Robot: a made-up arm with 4 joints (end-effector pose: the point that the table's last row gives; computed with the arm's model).
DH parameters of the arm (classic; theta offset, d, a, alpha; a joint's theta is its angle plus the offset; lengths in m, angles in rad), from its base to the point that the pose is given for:
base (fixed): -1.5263 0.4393 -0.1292 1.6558
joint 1: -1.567 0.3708 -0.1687 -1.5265
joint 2: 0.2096 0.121 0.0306 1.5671
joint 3: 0 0.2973 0.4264 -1.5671
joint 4: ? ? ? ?
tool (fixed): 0.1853 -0.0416 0 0
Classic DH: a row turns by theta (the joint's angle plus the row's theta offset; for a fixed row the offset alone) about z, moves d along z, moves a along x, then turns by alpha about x.
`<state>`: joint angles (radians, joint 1 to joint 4).
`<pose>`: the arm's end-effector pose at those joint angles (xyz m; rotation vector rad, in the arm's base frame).
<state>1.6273 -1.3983 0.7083 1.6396</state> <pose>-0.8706 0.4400 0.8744 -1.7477 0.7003 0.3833</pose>
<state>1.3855 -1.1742 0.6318 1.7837</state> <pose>-0.9017 0.1916 0.8915 -1.5757 0.2727 0.6771</pose>
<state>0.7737 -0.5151 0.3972 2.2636</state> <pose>-0.7556 -0.3137 0.5434 -0.9680 -1.1262 1.0419</pose>
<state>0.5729 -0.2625 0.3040 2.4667</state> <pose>-0.6307 -0.3562 0.3656 -0.7472 -1.6838 1.0001</pose>
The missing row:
joint 4: 0.9632 0.1308 -0.0638 -1.4615
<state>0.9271 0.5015 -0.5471 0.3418</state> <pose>-0.3045 -0.2336 0.1487 -0.3739 -0.3361 0.6168</pose>
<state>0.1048 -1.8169 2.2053 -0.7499</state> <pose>-0.1200 -0.1800 0.9752 -2.5417 1.6193 0.0869</pose>
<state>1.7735 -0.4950 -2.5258 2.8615</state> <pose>-0.4967 0.5320 0.0562 0.0660 -2.4018 -0.7745</pose>
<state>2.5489 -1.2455 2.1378 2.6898</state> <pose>-0.2468 0.7884 0.2289 -1.1009 2.3610 1.2885</pose>
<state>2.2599 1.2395 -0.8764 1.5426</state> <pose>0.0515 -0.1178 0.4359 -0.4167 -0.5969 2.2058</pose>
